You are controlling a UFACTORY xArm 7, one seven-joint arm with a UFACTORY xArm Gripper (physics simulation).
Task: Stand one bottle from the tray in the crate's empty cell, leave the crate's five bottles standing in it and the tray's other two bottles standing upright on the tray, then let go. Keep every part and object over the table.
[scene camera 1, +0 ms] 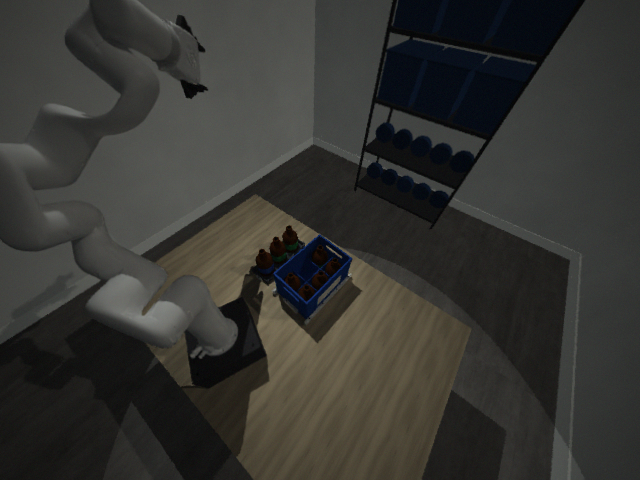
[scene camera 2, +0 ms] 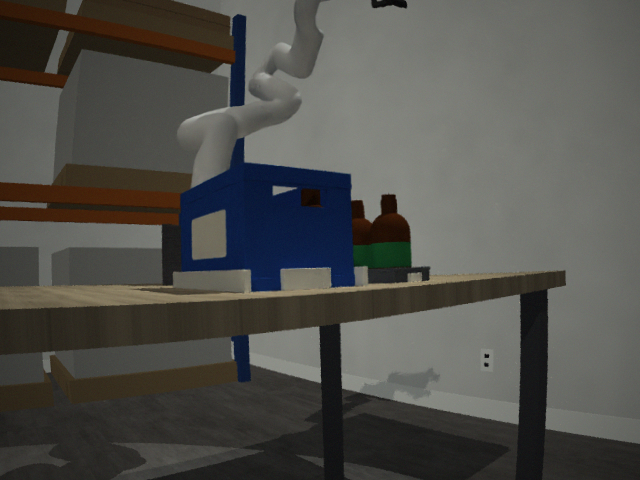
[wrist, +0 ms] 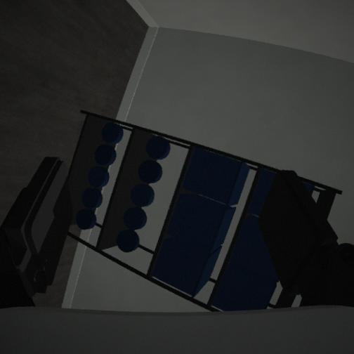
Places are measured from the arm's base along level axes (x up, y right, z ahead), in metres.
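Pixels of known places: gripper, fingertip midpoint: (scene camera 1: 201,70); arm's base at its link origin: (scene camera 1: 219,336).
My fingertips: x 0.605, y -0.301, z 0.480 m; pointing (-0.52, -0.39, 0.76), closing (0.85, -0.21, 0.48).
For each thing: its middle in the pictures, then the offset to it from my fingertips.
- blue crate at the middle of its body: (scene camera 2: 258,235) (scene camera 1: 313,275) dx -0.647, dy +0.444, dz -0.090 m
- dark tray at the middle of its body: (scene camera 2: 357,275) (scene camera 1: 279,257) dx -0.721, dy +0.226, dz -0.054 m
A blue crate (scene camera 1: 296,302) (scene camera 2: 294,232) stands on the table with five brown bottles in it; its empty cell is the middle one of the row facing the tray. The dark tray (scene camera 1: 266,279) (scene camera 2: 395,274) beside it holds three upright brown bottles: a blue-labelled one (scene camera 1: 264,262), a green-labelled middle one (scene camera 1: 278,250) (scene camera 2: 361,232) and a green-labelled far one (scene camera 1: 290,239) (scene camera 2: 390,232). My gripper (scene camera 1: 203,69) (wrist: 170,191) is open and empty, high above table level and well away from the bottles. Part of it shows at the top edge of the scene camera 2 view.
White blocks (scene camera 2: 305,279) surround the crate's foot on the wooden table (scene camera 1: 361,372) (scene camera 2: 465,291). The arm's black base (scene camera 1: 253,335) stands near the crate. A dark shelf rack (scene camera 1: 373,105) (wrist: 165,240) with blue boxes stands beyond the table. An orange-beamed rack (scene camera 2: 238,67) stands behind the arm.
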